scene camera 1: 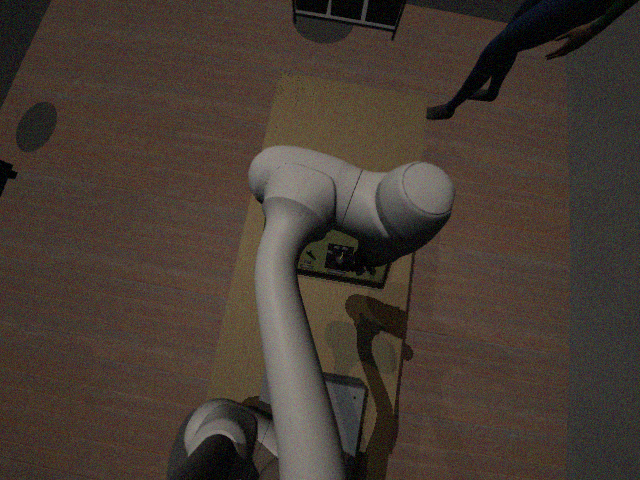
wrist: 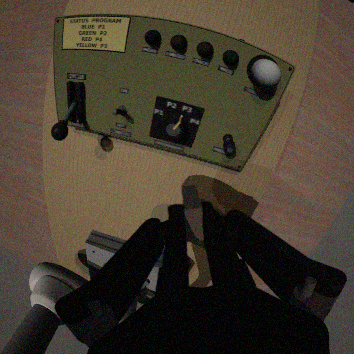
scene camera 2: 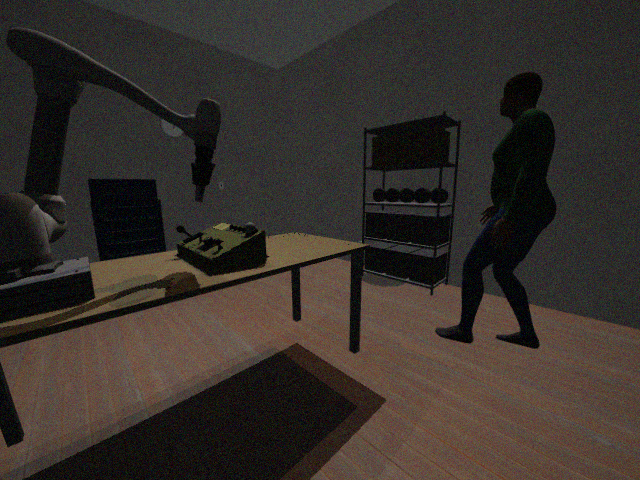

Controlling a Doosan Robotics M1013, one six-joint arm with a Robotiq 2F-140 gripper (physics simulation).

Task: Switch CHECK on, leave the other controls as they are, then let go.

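Frame: origin at the arm's base, x ahead, y left, z up, level; centimetres.
Seen in the pictures: gripper, fingertip midpoint: (scene camera 1: 357, 270) (wrist: 189, 197) (scene camera 2: 198, 201); arm's base at its link origin: (scene camera 2: 26, 273).
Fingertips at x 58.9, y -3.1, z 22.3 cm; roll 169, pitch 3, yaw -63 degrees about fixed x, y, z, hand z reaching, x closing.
Observation:
Pixels of each thing's top centre, then the offset from my fingertips to it. "spot": a spot on its surface instead. Level surfaces: height alone.
- CYCLE lever at its top centre: (wrist: 53, 132) dx -4.0, dy +27.9, dz -13.0 cm
- program selector at its top centre: (wrist: 172, 127) (scene camera 1: 339, 258) (scene camera 2: 208, 237) dx +4.0, dy +4.6, dz -17.1 cm
- small dark control at its top centre: (wrist: 231, 145) dx +5.2, dy -7.3, dz -16.3 cm
- white dome at a spot on its surface: (wrist: 265, 71) spot: dx +19.9, dy -5.7, dz -10.8 cm
- table at its surface level: dz -29.4 cm
The green control panel (scene camera 1: 361, 282) (scene camera 2: 237, 254) (wrist: 100, 65) stands on the table. In the wrist view its CHECK toggle (wrist: 120, 112) stands between two small labels at the left middle; its lean is too dark and small to tell. The CYCLE lever (wrist: 59, 130) has its black ball at the slot's lower end. The program selector (wrist: 174, 129) has a yellow pointer turned up and right, towards P3. A small dark control (wrist: 229, 145) is at lower right. My gripper (scene camera 2: 199, 198) (wrist: 189, 197) is shut and empty, above the panel's level and apart from it. The arm hides it in scene camera 1.
Several dark lamps (wrist: 179, 44) and a white dome (wrist: 265, 71) line the panel's upper part. A brown round knob (wrist: 106, 143) sticks out at its front edge. The arm's base plate (scene camera 1: 347, 408) is on the table (scene camera 1: 351, 113) (scene camera 2: 310, 245). A person (scene camera 2: 524, 170) stands beyond, near a shelf rack (scene camera 2: 456, 170).

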